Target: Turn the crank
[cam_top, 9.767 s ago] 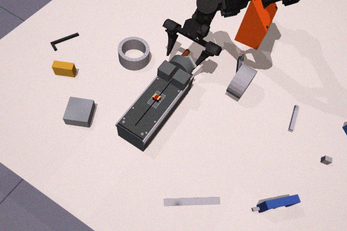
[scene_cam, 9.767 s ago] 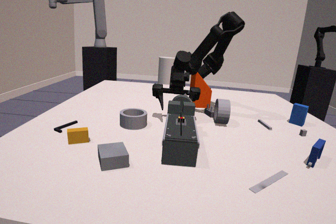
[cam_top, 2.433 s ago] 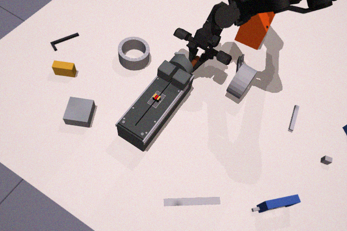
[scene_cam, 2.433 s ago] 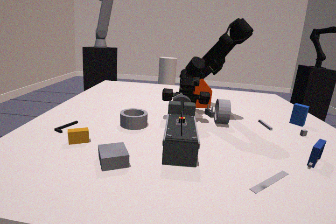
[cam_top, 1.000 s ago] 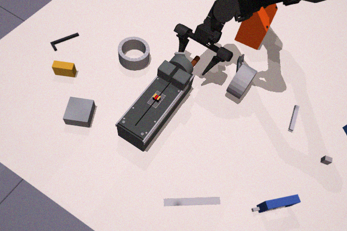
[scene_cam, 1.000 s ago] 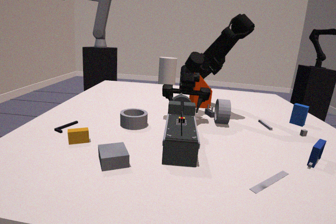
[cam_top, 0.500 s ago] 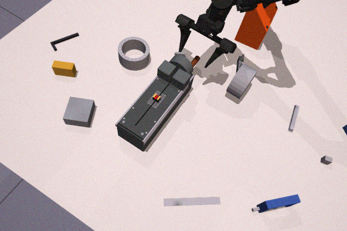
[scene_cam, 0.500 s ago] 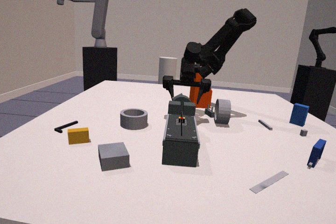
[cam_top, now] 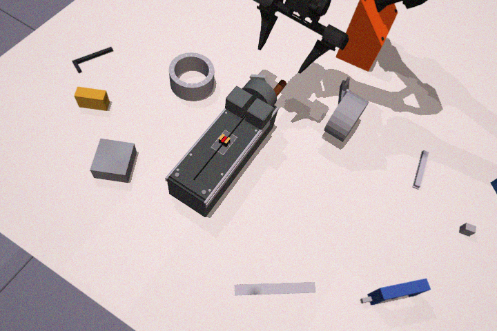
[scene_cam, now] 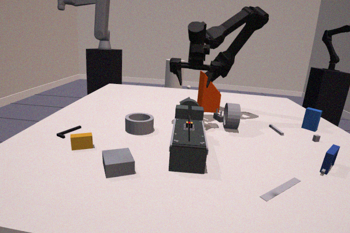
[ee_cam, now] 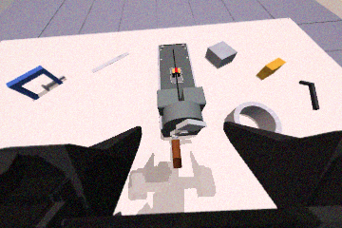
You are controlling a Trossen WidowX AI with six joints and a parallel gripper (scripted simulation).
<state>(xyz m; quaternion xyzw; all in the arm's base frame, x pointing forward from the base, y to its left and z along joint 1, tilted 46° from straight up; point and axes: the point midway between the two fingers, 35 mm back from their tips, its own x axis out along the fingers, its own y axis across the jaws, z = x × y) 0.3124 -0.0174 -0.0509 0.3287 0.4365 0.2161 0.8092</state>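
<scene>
Right now my gripper tip is 2 cm past the crank handle and 10 cm above it. Round my gripper tip: red pointer (17 cm ahead, 1 cm to the left, 8 cm below); grey cube (32 cm ahead, 15 cm to the right, 15 cm below); yellow block (24 cm ahead, 29 cm to the right, 15 cm below).
</scene>
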